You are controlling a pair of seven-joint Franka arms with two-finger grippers.
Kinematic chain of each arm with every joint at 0, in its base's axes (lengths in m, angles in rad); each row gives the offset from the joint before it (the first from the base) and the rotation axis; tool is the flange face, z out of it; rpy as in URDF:
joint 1: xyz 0 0 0.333 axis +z
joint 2: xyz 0 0 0 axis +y
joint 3: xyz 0 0 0.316 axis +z
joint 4: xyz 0.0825 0 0 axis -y
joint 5: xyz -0.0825 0 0.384 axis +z
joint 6: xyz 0 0 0 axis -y
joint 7: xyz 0.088 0 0 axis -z
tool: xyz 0 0 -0.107 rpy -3.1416 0 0
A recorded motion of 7 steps. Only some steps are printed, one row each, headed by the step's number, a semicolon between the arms.
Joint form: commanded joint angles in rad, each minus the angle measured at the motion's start. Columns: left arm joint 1, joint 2, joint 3, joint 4, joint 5, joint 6, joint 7; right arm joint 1, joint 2, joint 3, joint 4, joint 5, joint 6, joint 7.
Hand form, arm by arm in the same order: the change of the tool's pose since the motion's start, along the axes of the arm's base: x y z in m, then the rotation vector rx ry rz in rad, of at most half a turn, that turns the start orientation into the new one. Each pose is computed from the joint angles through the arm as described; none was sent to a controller.
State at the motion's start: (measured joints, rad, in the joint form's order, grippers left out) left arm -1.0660 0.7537 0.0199 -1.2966 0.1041 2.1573 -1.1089; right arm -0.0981 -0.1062 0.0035 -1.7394 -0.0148 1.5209 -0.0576
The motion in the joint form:
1: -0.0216 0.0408 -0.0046 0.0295 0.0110 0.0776 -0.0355; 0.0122 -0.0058 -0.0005 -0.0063 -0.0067 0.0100 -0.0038
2: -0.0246 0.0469 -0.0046 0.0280 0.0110 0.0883 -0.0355; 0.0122 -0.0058 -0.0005 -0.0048 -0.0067 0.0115 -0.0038
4: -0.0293 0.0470 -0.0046 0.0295 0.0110 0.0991 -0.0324; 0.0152 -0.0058 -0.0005 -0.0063 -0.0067 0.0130 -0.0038
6: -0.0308 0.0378 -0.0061 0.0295 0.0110 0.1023 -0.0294; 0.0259 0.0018 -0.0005 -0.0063 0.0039 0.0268 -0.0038
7: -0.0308 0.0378 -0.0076 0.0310 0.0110 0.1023 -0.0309; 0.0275 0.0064 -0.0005 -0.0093 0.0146 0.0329 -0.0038
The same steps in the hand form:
1: -0.0117 -0.0202 -0.0090 -0.0615 -0.0319 -0.0039; -0.0003 0.0053 0.0008 -0.0070 -0.0088 0.0161
2: -0.0137 -0.0217 -0.0133 -0.0644 -0.0327 -0.0080; 0.0000 0.0053 0.0016 -0.0073 -0.0118 0.0161
4: -0.0164 -0.0246 -0.0115 -0.0750 -0.0380 -0.0170; 0.0002 0.0068 0.0010 -0.0073 -0.0118 0.0191
6: -0.0180 -0.0261 -0.0041 -0.0861 -0.0428 -0.0228; 0.0043 0.0132 -0.0018 0.0028 -0.0189 0.0293
7: -0.0186 -0.0268 -0.0034 -0.0882 -0.0424 -0.0223; 0.0062 0.0151 -0.0051 0.0136 -0.0183 0.0300

